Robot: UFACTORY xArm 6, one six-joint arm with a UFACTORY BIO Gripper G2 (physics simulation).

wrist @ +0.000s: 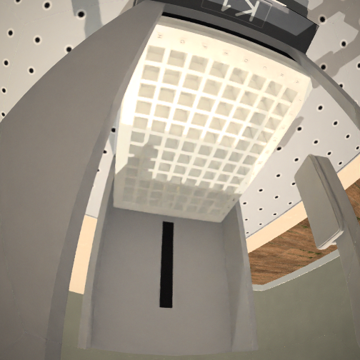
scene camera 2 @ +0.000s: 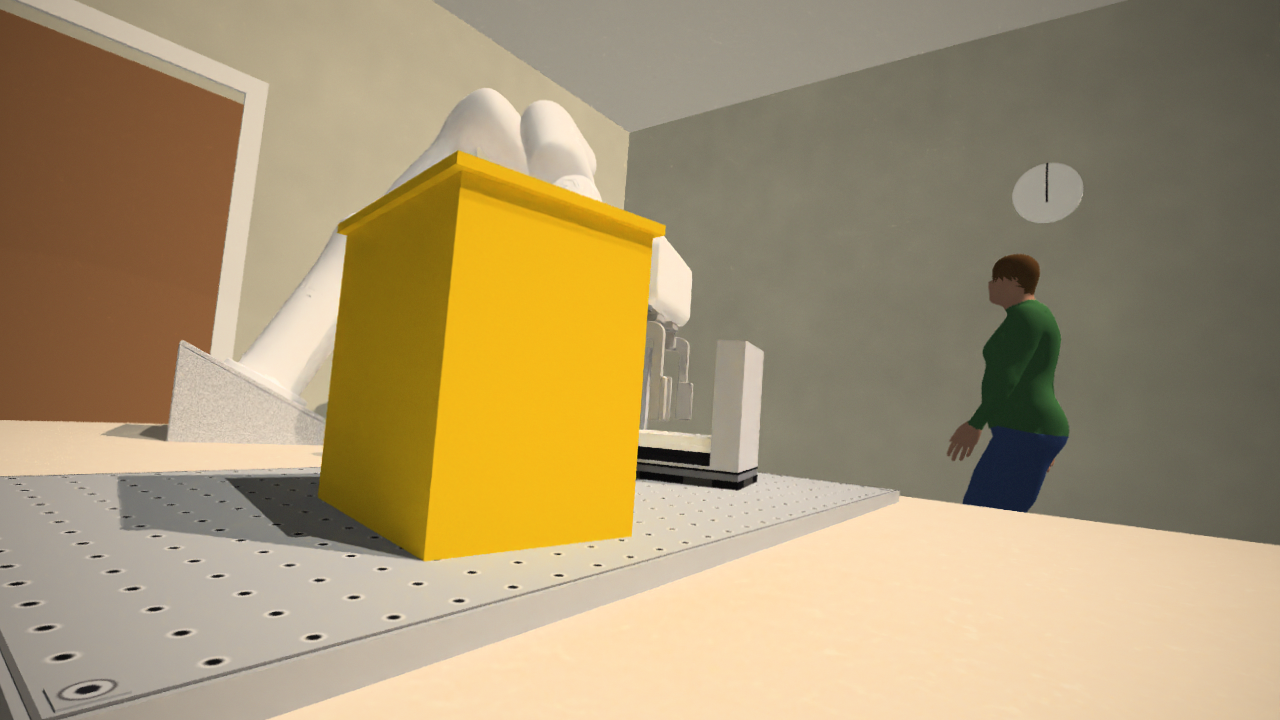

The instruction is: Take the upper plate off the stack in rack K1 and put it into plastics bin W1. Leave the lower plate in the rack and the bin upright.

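Places are measured from the arm's base along level axes (x right, y back, z down), in centimetres.
Pixels of known places: hand, tool point: [scene camera 2: 673,399]; arm's base, link origin: [scene camera 2: 264,386].
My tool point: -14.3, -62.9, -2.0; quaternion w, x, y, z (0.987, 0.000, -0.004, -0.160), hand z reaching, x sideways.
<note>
For each thing: its top centre in the pictures, then the offset to it from my tool point, as dx, dy, dz. Level surfaces: height alone.
- rack K1, top centre: [scene camera 2: 684,344] -0.7, -0.5, -6.2
- yellow plastics bin W1, top centre: [scene camera 2: 490,224] +31.5, -4.7, -9.6
- perforated metal board, surface height: dz +8.4
A pale plate with a grid of square wells [wrist: 200,115] [scene camera 2: 677,439] lies level in rack K1 [wrist: 127,280] [scene camera 2: 738,407], between its tall grey walls. The lower plate cannot be told apart beneath it. My gripper [scene camera 2: 675,413] [wrist: 190,240] is partly open and empty, with its fingers pointing down just above the plate in the scene view. In the wrist view the right finger stands outside the rack wall, and the left finger is hidden behind a large grey wall. The yellow plastics bin W1 [scene camera 2: 537,358] stands upright in front of the rack; its inside is hidden.
Rack and bin stand on a perforated metal board [scene camera 2: 501,601] [wrist: 280,170]. The white arm [scene camera 2: 299,313] rises from a wedge-shaped base [scene camera 2: 237,407] behind the bin. The near rack post is close to the fingers. A person in green [scene camera 2: 1024,367] stands beyond the table.
</note>
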